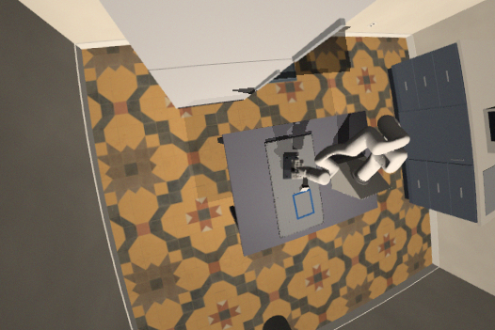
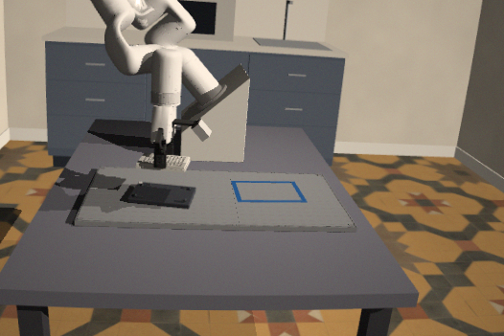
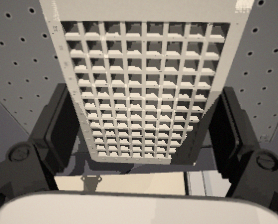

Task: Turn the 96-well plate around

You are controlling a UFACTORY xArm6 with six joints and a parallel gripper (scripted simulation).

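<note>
My hand is 100 mm above the dark plate nest N1. Also, from my hand: white 96-well plate 10 mm below; white tag 100 mm below, 70 mm to the right, 70 mm behind.
</note>
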